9 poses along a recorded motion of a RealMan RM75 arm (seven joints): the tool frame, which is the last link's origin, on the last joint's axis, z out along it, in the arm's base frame.
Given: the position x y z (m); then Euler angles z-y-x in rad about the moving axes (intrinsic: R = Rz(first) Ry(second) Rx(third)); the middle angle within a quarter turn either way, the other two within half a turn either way.
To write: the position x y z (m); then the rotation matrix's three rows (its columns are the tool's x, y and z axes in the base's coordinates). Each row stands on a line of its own. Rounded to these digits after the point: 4 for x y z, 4 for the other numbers.
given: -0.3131 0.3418 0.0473 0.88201 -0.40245 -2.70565
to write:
-0.3131 0.3418 0.0473
0.5848 0.8049 -0.1003
0.7103 -0.4485 0.5425
0.3917 -0.3885 -0.8340

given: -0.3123 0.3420 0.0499 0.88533 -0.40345 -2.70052
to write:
-0.3123 0.3420 0.0499
0.5822 0.8061 -0.1057
0.7120 -0.4427 0.5451
0.3926 -0.3926 -0.8317

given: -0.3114 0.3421 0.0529 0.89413 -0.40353 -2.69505
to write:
-0.3114 0.3421 0.0529
0.5759 0.8094 -0.1149
0.7170 -0.4326 0.5466
0.3927 -0.3972 -0.8295

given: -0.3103 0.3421 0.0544 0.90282 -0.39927 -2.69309
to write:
-0.3103 0.3421 0.0544
0.5707 0.8118 -0.1234
0.7233 -0.4258 0.5436
0.3887 -0.3995 -0.8302

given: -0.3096 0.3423 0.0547 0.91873 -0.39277 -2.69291
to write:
-0.3096 0.3423 0.0547
0.5606 0.8169 -0.1355
0.7343 -0.4148 0.5373
0.3827 -0.4007 -0.8324

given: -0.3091 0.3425 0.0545 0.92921 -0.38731 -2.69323
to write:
-0.3091 0.3425 0.0545
0.5541 0.8199 -0.1436
0.7418 -0.4081 0.5321
0.3777 -0.4014 -0.8344

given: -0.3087 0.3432 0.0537 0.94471 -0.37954 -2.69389
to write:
-0.3087 0.3432 0.0537
0.5443 0.8244 -0.1551
0.7527 -0.3983 0.5243
0.3705 -0.4021 -0.8373

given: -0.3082 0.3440 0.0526 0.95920 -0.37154 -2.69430
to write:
-0.3082 0.3440 0.0526
0.5350 0.8283 -0.1662
0.7629 -0.3891 0.5163
0.3631 -0.4030 -0.8401

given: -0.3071 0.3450 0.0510 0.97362 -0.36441 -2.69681
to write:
-0.3071 0.3450 0.0510
0.5254 0.8327 -0.1749
0.7726 -0.3808 0.5080
0.3564 -0.4020 -0.8434

